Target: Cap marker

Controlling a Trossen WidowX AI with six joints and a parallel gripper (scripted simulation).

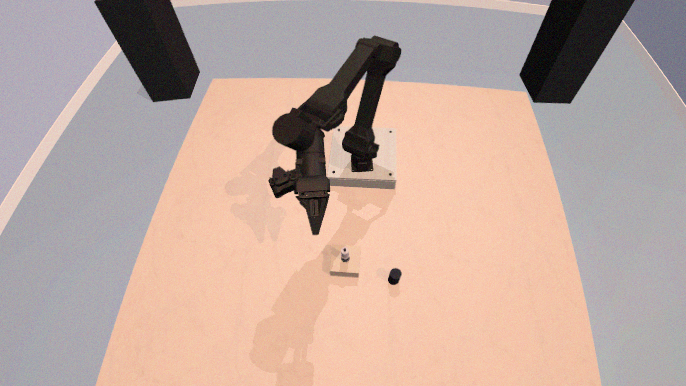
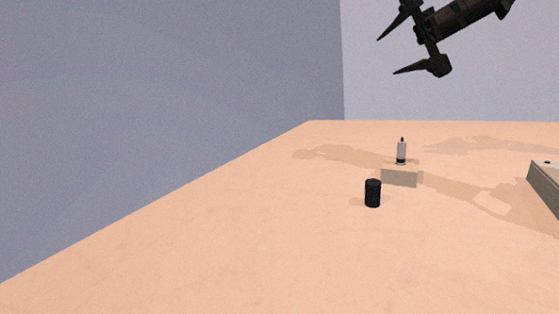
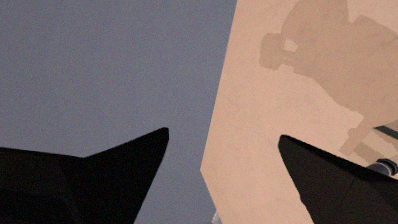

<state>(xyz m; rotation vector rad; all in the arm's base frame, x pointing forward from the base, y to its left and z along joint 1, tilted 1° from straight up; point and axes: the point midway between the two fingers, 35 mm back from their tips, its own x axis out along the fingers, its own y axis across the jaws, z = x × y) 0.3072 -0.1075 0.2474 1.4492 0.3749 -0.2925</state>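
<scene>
Now: gripper tip 250 mm above the dark cap, 180 mm to the right of it and 10 mm short of it. Also, from my gripper tip: beige holder block 260 mm below, 50 mm to the left, 40 mm behind.
</scene>
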